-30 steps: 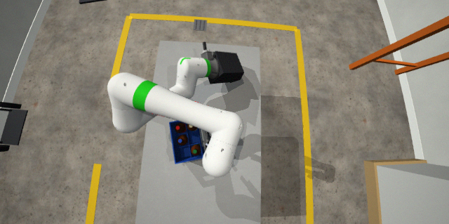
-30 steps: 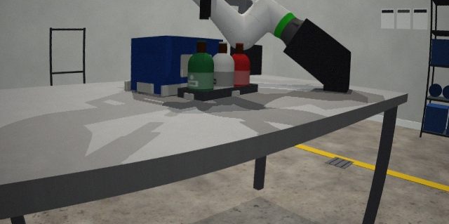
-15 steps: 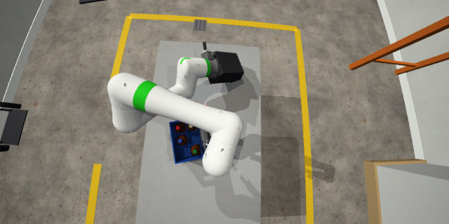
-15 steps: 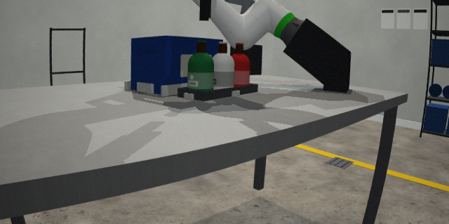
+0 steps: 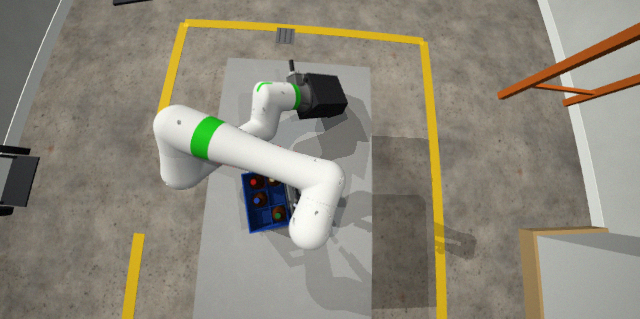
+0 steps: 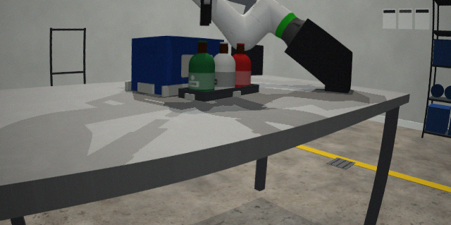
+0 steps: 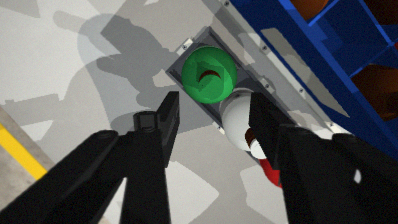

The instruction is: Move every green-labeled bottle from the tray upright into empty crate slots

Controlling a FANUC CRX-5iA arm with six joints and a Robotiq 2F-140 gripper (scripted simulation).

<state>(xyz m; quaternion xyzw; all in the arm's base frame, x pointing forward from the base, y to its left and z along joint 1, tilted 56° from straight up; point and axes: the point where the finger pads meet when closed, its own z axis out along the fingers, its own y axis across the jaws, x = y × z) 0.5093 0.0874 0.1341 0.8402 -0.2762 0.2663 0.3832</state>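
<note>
My hand is 150 mm above the green-labeled bottle and 10 mm short of it. The rest, counted from my hand: dark tray 220 mm below, 90 mm behind; white bottle 150 mm below, 90 mm behind; red bottle 170 mm behind, 150 mm below.
</note>
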